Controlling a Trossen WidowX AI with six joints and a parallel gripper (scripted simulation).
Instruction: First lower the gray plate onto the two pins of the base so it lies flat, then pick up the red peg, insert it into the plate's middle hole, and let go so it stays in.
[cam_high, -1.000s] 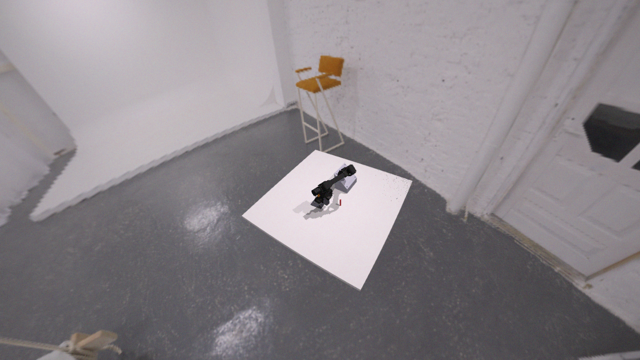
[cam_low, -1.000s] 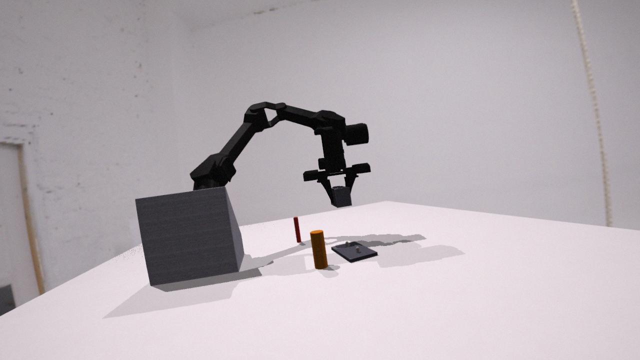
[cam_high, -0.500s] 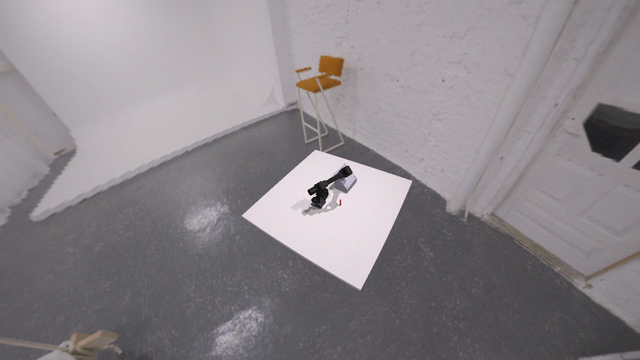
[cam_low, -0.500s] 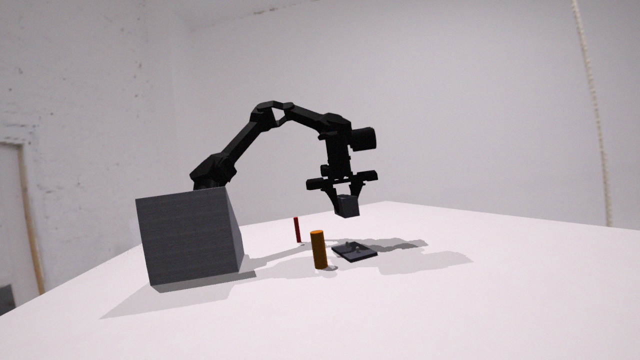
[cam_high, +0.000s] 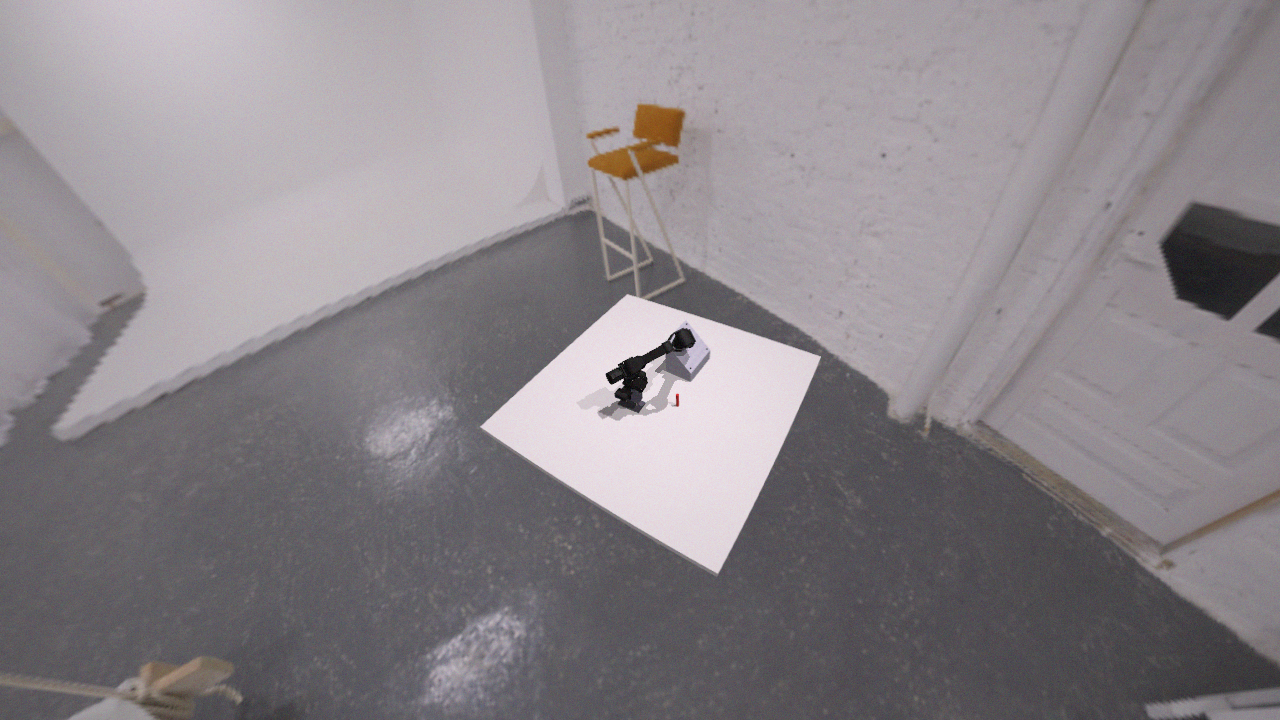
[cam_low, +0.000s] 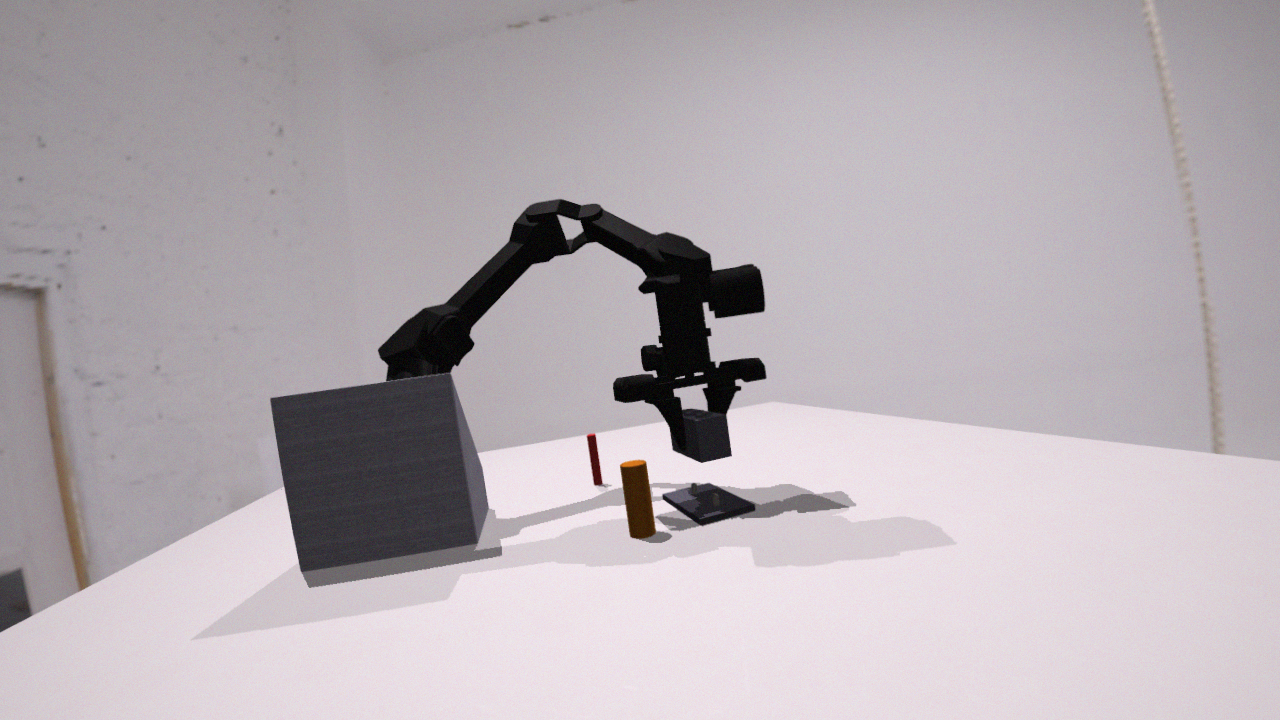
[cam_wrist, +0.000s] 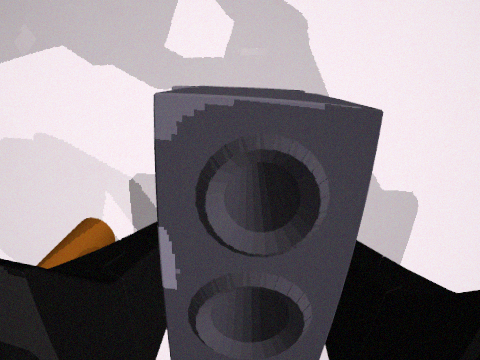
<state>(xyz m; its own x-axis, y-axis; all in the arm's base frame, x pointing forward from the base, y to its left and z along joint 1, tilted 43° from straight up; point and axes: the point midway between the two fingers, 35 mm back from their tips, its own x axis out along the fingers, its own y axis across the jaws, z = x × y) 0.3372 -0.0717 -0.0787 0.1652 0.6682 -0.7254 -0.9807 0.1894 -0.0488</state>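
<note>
Now: gripper tip 60 mm above the dark flat base, 10 mm to the left of it and 10 mm past it. The rest, counted from my gripper tip: orange cylinder (110 mm behind, 50 mm to the right, 30 mm below); then red peg (200 mm to the left, 80 mm behind, 30 mm below); then gray plate (30 mm above).
</note>
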